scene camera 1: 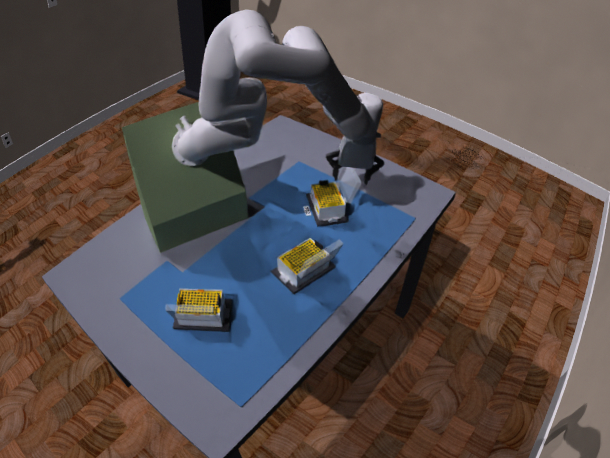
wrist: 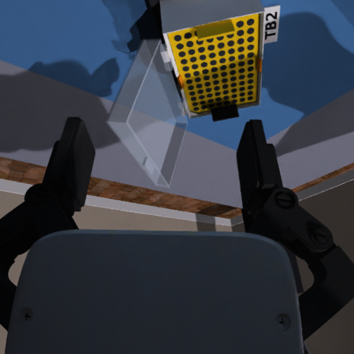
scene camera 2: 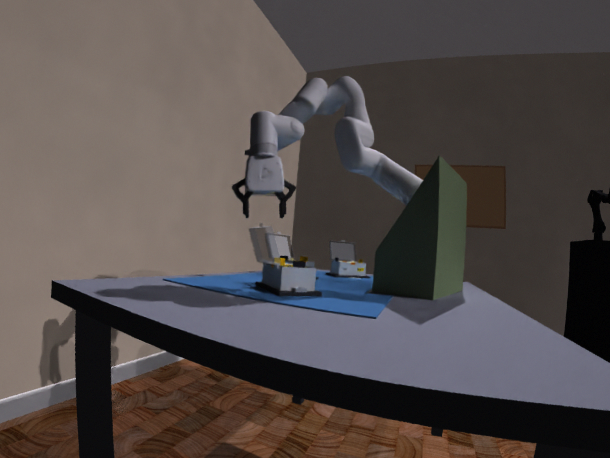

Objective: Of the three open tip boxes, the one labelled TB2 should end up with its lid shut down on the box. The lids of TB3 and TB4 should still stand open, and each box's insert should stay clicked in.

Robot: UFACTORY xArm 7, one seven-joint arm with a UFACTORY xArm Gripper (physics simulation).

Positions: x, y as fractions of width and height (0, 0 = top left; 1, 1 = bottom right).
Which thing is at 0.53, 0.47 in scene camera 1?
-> A tip box.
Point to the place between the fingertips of my gripper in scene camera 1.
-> At 0.57, 0.39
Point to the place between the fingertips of my gripper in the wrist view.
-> At 0.46, 0.38
